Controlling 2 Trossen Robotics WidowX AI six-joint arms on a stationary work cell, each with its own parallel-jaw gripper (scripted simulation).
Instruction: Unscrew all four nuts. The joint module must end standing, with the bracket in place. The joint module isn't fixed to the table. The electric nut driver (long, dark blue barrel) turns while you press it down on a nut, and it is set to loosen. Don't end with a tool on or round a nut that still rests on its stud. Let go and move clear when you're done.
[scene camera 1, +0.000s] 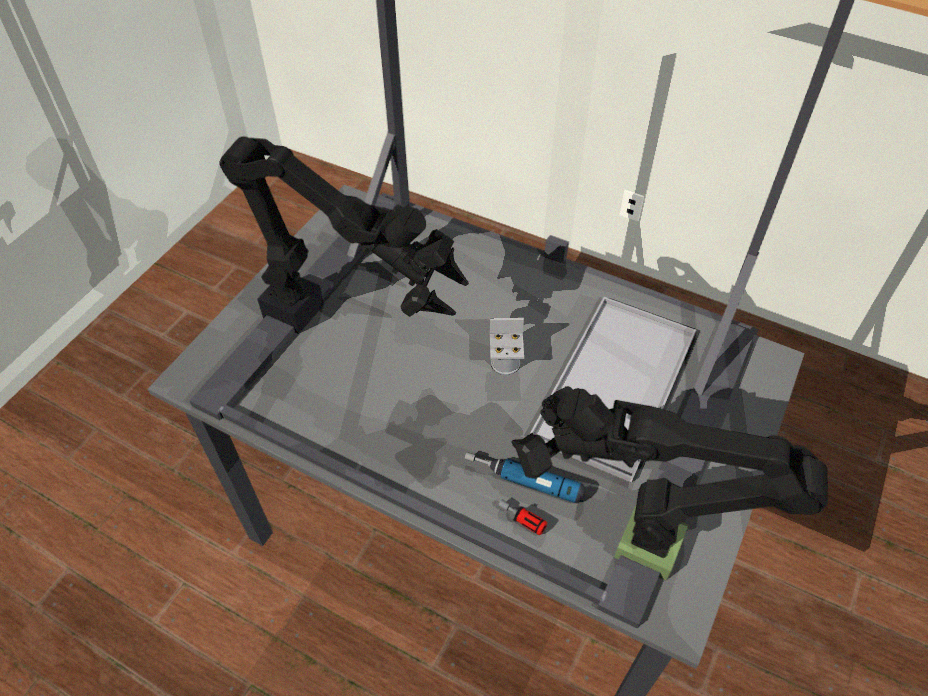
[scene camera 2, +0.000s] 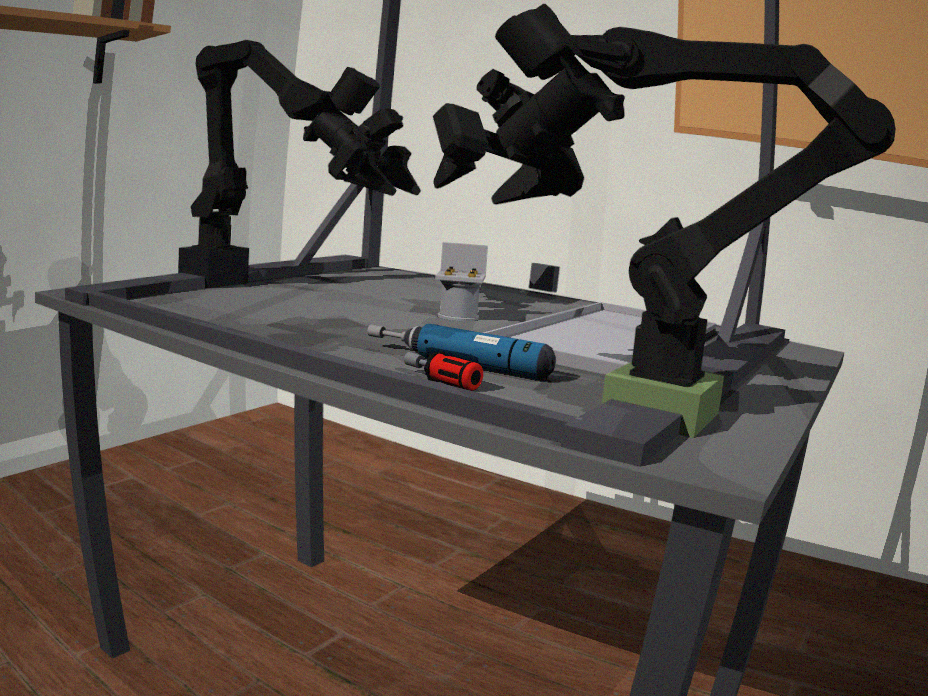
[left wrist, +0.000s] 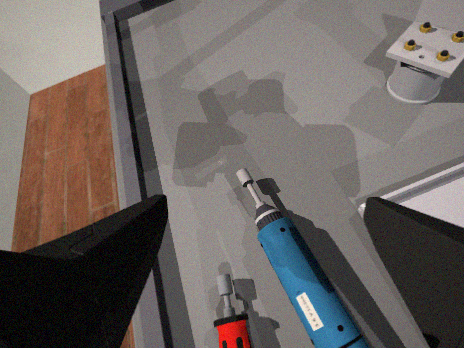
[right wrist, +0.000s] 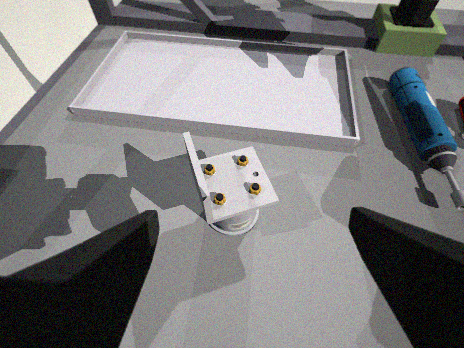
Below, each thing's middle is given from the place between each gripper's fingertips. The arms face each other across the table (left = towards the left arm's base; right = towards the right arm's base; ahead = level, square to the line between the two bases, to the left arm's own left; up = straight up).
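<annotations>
Position of my right hand: 5 cm past the joint module (scene camera 2: 459, 300), 12 cm to the right of it, 17 cm above it. Counted from my right hand: white L-shaped bracket (scene camera 1: 505, 327), 5 cm behind, 11 cm to the left, 13 cm below; shallow white tray (scene camera 1: 627, 354), 15 cm behind, 33 cm to the left, 20 cm below; red-handled tool (scene camera 2: 468, 375), 23 cm ahead, 36 cm to the left, 19 cm below. Going by their middles, the red-handled tool is the farthest from my right hand of the things named here.
My left hand is 6 cm short of the red-handled tool, 1 cm to the right of it and 21 cm above it; going by their middles, the tool is the nearest to my left hand of the things named here. Counted from my left hand: joint module, 23 cm to the right, 22 cm behind, 19 cm below; white L-shaped bracket, 23 cm to the right, 22 cm behind, 15 cm below; shallow white tray, 32 cm behind, 1 cm to the right, 21 cm below.
</annotations>
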